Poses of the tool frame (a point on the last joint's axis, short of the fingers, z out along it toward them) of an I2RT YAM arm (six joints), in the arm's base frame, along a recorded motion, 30 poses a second.
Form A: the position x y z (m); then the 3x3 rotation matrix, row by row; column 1 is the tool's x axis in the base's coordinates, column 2 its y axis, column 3 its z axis. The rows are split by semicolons.
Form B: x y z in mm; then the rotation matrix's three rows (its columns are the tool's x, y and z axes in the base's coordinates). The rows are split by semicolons. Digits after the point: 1 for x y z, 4 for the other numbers.
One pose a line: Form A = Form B
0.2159, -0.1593, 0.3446; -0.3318, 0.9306, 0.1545; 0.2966, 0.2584, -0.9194; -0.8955, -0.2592, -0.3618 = 215.9, -159.3, 344.6; -0.3318, 0.9306, 0.1545; 0.2966, 0.2584, -0.9194; -0.8955, -0.2592, -0.3618
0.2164, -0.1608, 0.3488; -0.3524, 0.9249, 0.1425; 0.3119, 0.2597, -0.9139; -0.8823, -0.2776, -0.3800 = 216.4, -160.8, 348.8; -0.3524, 0.9249, 0.1425; 0.3119, 0.2597, -0.9139; -0.8823, -0.2776, -0.3800
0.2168, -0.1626, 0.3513; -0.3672, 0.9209, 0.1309; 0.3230, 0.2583, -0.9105; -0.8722, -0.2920, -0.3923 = 216.8, -162.6, 351.3; -0.3672, 0.9209, 0.1309; 0.3230, 0.2583, -0.9105; -0.8722, -0.2920, -0.3923
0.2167, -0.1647, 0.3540; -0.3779, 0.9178, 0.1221; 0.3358, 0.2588, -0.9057; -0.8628, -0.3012, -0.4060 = 216.7, -164.7, 354.0; -0.3779, 0.9178, 0.1221; 0.3358, 0.2588, -0.9057; -0.8628, -0.3012, -0.4060
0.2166, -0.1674, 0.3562; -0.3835, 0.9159, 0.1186; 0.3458, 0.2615, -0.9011; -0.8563, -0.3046, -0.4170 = 216.6, -167.4, 356.2; -0.3835, 0.9159, 0.1186; 0.3458, 0.2615, -0.9011; -0.8563, -0.3046, -0.4170
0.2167, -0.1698, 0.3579; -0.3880, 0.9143, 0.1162; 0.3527, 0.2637, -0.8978; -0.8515, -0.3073, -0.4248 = 216.7, -169.8, 357.9; -0.3880, 0.9143, 0.1162; 0.3527, 0.2637, -0.8978; -0.8515, -0.3073, -0.4248
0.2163, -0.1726, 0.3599; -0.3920, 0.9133, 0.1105; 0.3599, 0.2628, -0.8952; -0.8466, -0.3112, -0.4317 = 216.3, -172.6, 359.9; -0.3920, 0.9133, 0.1105; 0.3599, 0.2628, -0.8952; -0.8466, -0.3112, -0.4317
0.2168, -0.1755, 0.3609; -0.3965, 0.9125, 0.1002; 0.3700, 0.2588, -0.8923; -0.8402, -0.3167, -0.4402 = 216.8, -175.5, 360.9; -0.3965, 0.9125, 0.1002; 0.3700, 0.2588, -0.8923; -0.8402, -0.3167, -0.4402
